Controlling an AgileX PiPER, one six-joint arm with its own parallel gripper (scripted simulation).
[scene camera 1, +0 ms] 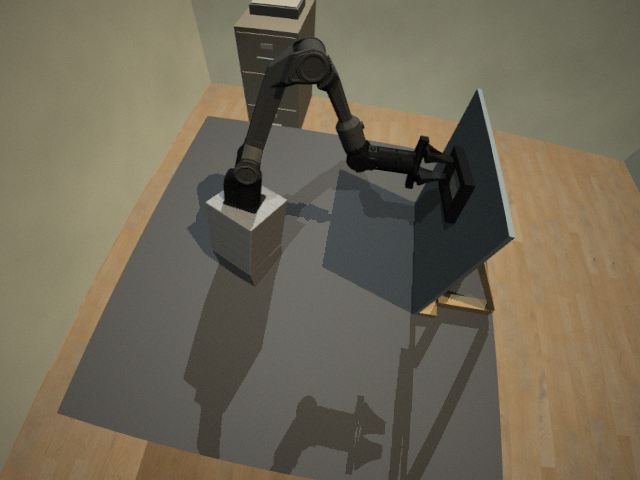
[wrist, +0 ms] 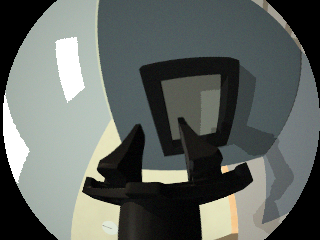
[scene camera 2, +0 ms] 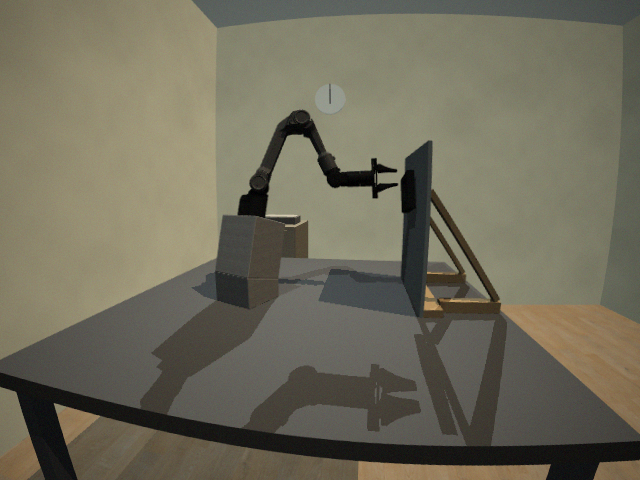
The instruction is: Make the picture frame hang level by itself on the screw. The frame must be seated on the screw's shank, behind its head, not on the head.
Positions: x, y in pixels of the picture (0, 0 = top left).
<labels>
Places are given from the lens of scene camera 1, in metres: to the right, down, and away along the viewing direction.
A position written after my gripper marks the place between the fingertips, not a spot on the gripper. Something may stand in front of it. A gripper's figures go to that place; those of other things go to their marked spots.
my gripper [scene camera 1: 448, 168]: 0.32, -0.18, 0.70
black picture frame [scene camera 1: 459, 184]: 0.36, -0.14, 0.74
</labels>
